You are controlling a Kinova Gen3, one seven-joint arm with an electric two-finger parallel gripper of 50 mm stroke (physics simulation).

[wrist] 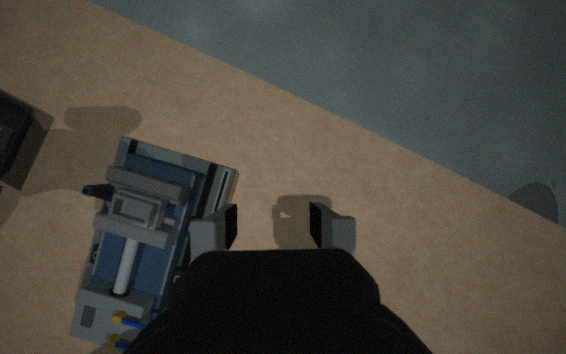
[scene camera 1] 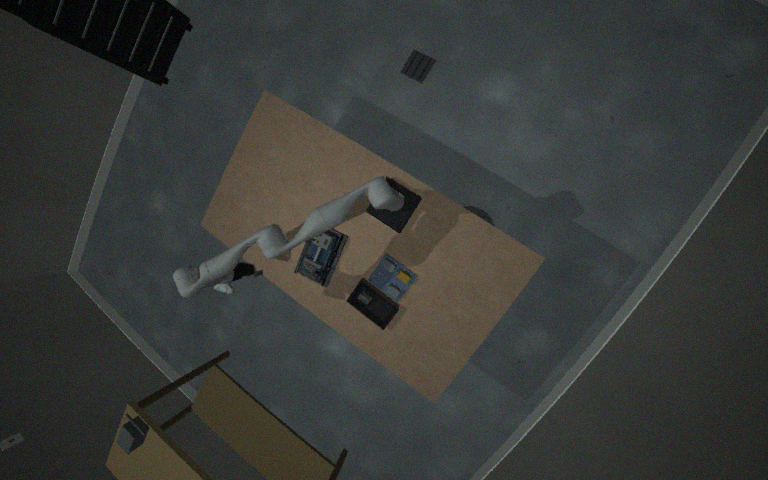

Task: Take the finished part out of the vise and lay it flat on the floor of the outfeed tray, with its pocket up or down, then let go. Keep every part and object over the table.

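Frame: origin at the arm's base, x left, y back, z up, level; centimetres.
Seen in the pictures: gripper, between the fingertips: (wrist: pixel 273 218) (scene camera 1: pixel 257 271).
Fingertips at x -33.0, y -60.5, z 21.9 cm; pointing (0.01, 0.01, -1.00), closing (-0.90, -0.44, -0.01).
Note:
Pixels of each thing's top centre, then the offset from my fingertips to it. "spot": a spot on its surface instead.
- finished part, centre of its top: (wrist: pixel 130 210) (scene camera 1: pixel 307 269) dx +15.5, dy +9.2, dz -14.8 cm
- vise, centre of its top: (wrist: pixel 124 258) (scene camera 1: pixel 313 256) dx +14.3, dy +15.8, dz -16.4 cm
- dark tray corner, a spot on its surface: (wrist: pixel 15 125) spot: dx +43.4, dy +8.7, dz -25.1 cm
- blue tray, a spot on its surface: (scene camera 1: pixel 386 269) spot: dx +47.7, dy +30.6, dz -22.0 cm
- hose pair, a spot on its surface: (wrist: pixel 127 323) spot: dx +10.1, dy +23.0, dz -15.3 cm
The finished part (wrist: pixel 134 209), a grey block with its pocket up, sits between the jaws of the vise (scene camera 1: pixel 321 256) (wrist: pixel 135 260). My gripper (scene camera 1: pixel 256 272) (wrist: pixel 273 218) is open and empty. In the wrist view it hangs above the table beside the vise, on the side away from the trays; its fingers do not touch the part. The outfeed tray appears to be the black open tray (scene camera 1: pixel 380 308), with a small grey thing inside; a dark tray corner (wrist: pixel 15 125) shows at the wrist view's left edge. In the scene view the part is too small to make out.
A blue tray (scene camera 1: pixel 385 271) with grey and yellow pieces stands beside the black tray. A black square plate (scene camera 1: pixel 403 217) lies under the arm's other end. The table edge (wrist: pixel 350 121) runs diagonally beyond the gripper. A hose pair (wrist: pixel 127 323) is at the vise's near end.

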